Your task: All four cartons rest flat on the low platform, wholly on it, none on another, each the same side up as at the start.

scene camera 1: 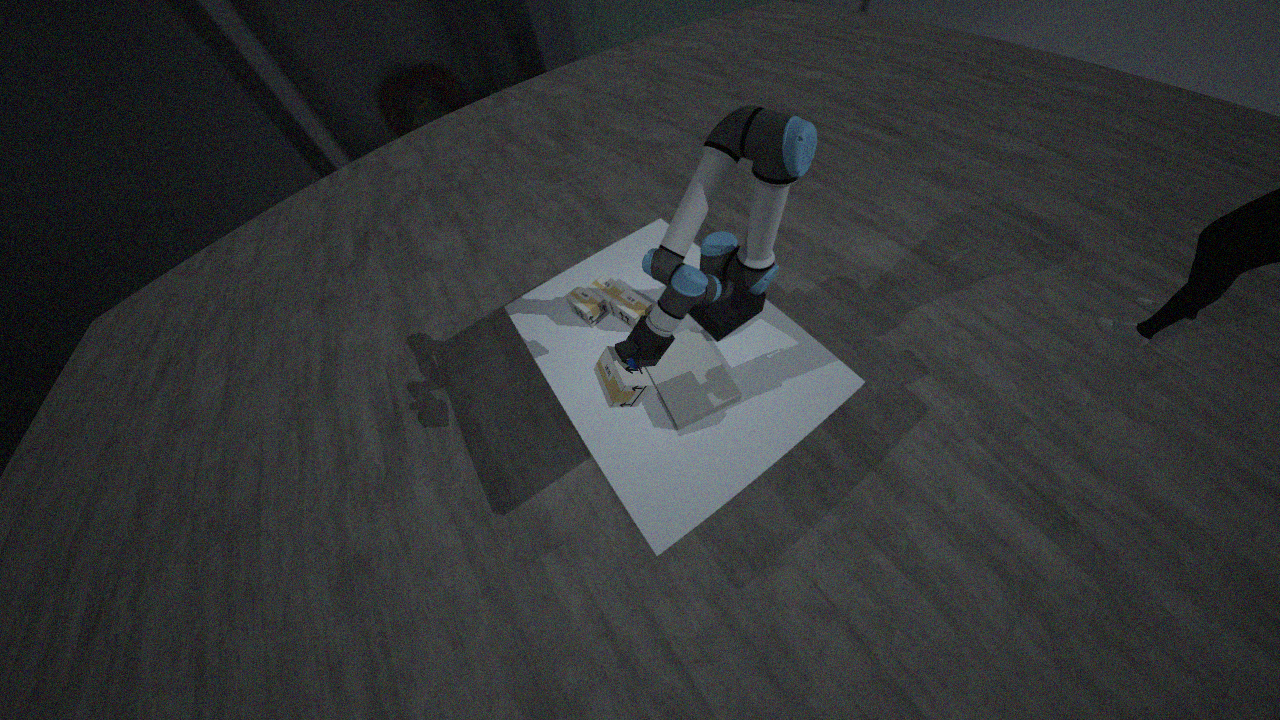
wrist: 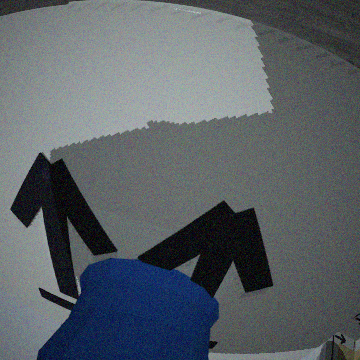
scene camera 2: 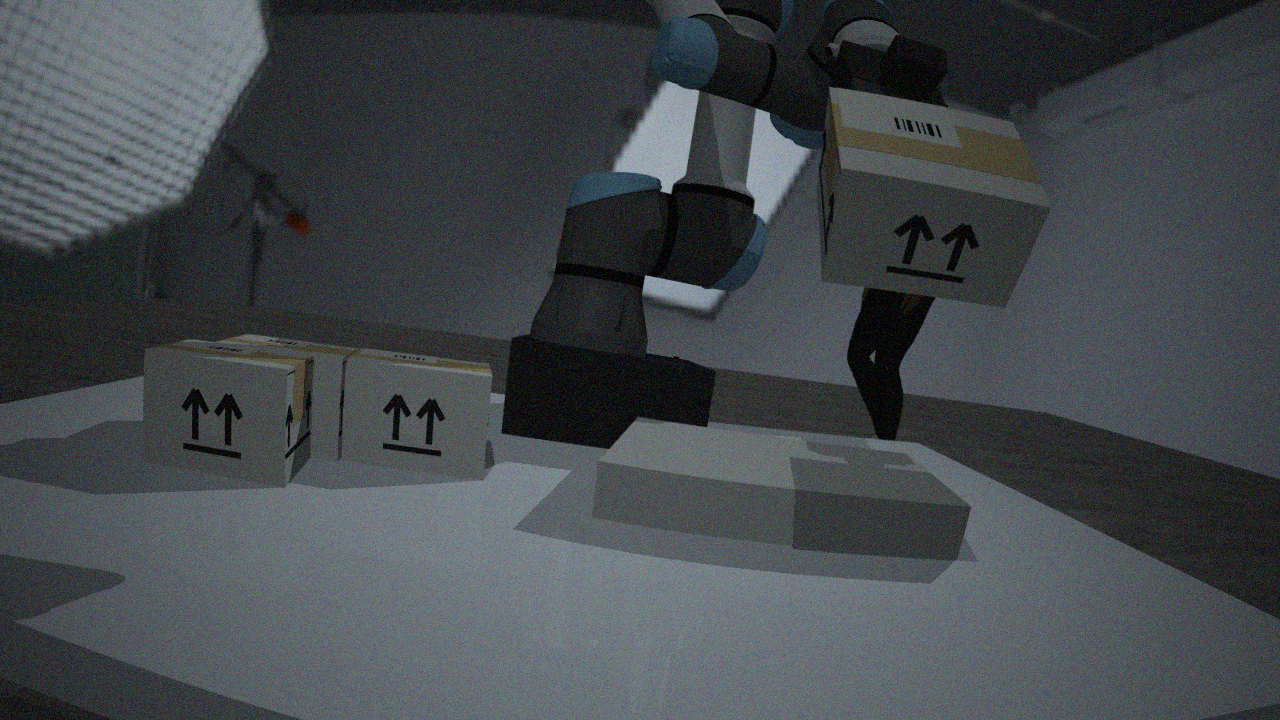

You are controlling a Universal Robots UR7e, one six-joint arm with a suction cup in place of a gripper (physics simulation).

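Pixels of known places: hand, its tool point: (scene camera 1: 630, 367) (wrist: 156, 270); arm's base, origin of its link: (scene camera 2: 587, 346).
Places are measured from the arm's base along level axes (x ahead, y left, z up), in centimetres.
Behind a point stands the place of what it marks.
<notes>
My gripper, a blue suction cup (scene camera 1: 633, 364) (wrist: 135, 310), is on an arrow-marked side face of a white carton (scene camera 1: 614, 383) {z 21.0, x 52.7, y 27.0 cm} (scene camera 2: 948, 210) {z 15.0, x 54.9, y 23.5 cm} and holds it in the air. In scene camera 2 this carton is tilted, its taped barcode face up and towards the camera, its arrows pointing mostly up, above the level of the low grey platform (scene camera 1: 684, 411) {z -5.9, x 36.4, y 33.9 cm} (scene camera 2: 698, 501) {z -7.9, x 38.3, y 12.9 cm}; the cup is hidden there. Three cartons stand upright on the white surface: a front one (scene camera 1: 587, 306) {z -1.3, x 44.4, y -22.2 cm} (scene camera 2: 214, 411) {z -5.4, x 48.1, y -25.6 cm}, a right one (scene camera 1: 631, 308) {z -1.3, x 30.6, y -10.6 cm} (scene camera 2: 416, 416) {z -5.6, x 33.8, y -11.8 cm} and one behind (scene camera 2: 329, 380) {z -3.3, x 36.5, y -20.0 cm}, partly hidden. No carton is on the platform.
The arm's black base block (scene camera 1: 733, 313) {z -0.3, x 1.8, y 14.4 cm} (scene camera 2: 608, 389) {z -3.7, x 10.2, y 3.8 cm} stands behind the platform. The three standing cartons are close together to the left of the base in scene camera 2. The white mat (scene camera 1: 657, 501) {z -10.6, x 58.6, y 52.5 cm} (scene camera 2: 447, 617) {z -10.7, x 59.8, y -1.3 cm} ends at the wood floor. A person's dark legs (scene camera 2: 877, 358) show behind.
</notes>
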